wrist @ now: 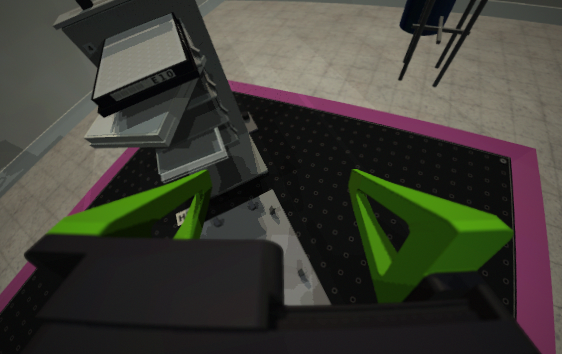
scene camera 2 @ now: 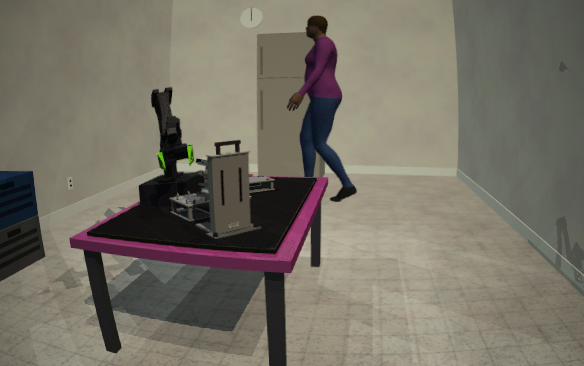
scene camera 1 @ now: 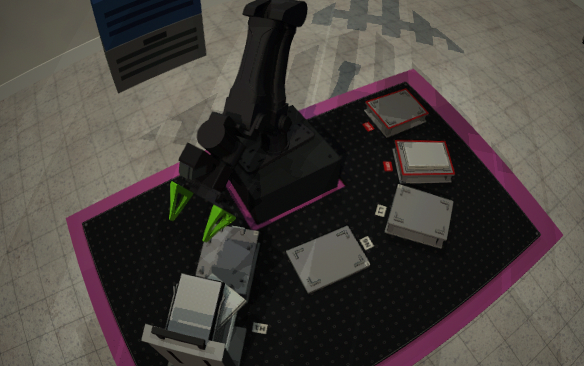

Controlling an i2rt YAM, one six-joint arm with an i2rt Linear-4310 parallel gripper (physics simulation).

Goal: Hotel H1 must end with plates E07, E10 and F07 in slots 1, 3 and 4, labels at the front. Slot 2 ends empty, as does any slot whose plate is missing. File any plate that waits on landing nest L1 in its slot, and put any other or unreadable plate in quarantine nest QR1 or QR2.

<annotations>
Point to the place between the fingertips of my gripper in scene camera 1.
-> At 187, 230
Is my gripper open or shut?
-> Open.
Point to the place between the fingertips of my gripper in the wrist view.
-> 280, 177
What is my gripper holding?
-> Nothing.
</annotations>
